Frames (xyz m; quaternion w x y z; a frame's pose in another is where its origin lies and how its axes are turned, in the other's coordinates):
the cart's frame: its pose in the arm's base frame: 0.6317 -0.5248 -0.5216 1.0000 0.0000 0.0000 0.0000
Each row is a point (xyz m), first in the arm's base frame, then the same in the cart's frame.
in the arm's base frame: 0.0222 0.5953 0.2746
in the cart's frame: -0.6095 1.1201 0.7962
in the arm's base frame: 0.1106 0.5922 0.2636
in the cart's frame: -0.5211 1.1170 0.7852
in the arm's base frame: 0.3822 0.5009 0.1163
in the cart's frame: -0.2495 1.0257 0.6379
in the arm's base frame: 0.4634 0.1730 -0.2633
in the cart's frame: -0.1683 0.6978 0.2583
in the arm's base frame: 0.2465 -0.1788 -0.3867
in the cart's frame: -0.3852 0.3460 0.1349
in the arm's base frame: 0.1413 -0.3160 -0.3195
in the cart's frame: -0.4904 0.2088 0.2021
